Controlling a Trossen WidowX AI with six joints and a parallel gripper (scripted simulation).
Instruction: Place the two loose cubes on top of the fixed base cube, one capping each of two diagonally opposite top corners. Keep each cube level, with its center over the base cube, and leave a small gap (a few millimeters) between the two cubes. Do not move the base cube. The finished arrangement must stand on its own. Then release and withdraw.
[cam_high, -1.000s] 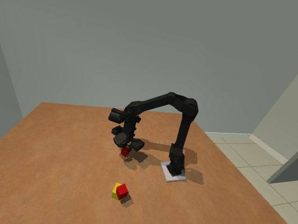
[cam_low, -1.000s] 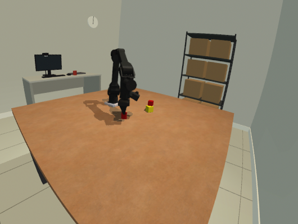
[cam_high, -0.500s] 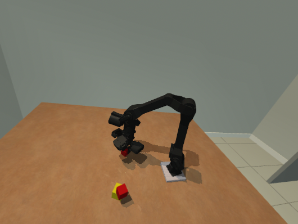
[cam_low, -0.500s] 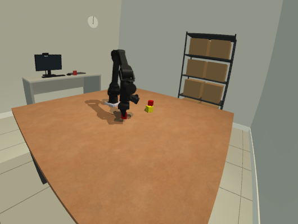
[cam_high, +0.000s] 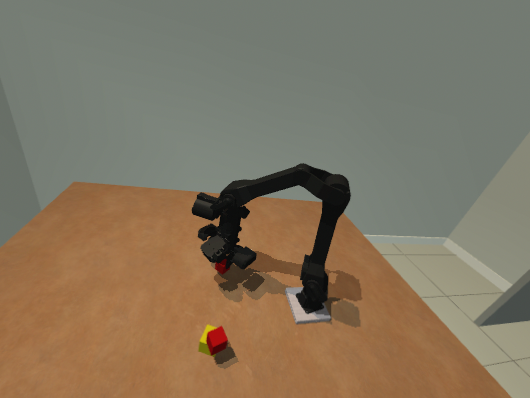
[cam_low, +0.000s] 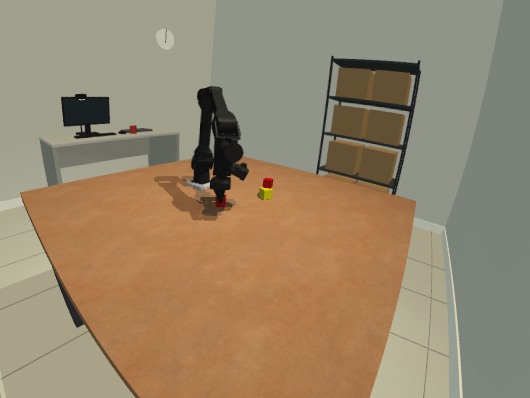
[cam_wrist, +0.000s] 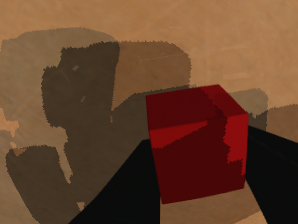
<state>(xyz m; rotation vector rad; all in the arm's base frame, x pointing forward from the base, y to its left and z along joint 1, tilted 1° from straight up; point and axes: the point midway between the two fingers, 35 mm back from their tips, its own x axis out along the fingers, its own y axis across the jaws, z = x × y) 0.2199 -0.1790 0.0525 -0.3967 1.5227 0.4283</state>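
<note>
My gripper tip is now 200 mm to the right of the yellow base cube, 80 mm short of it and 10 mm above it.
</note>
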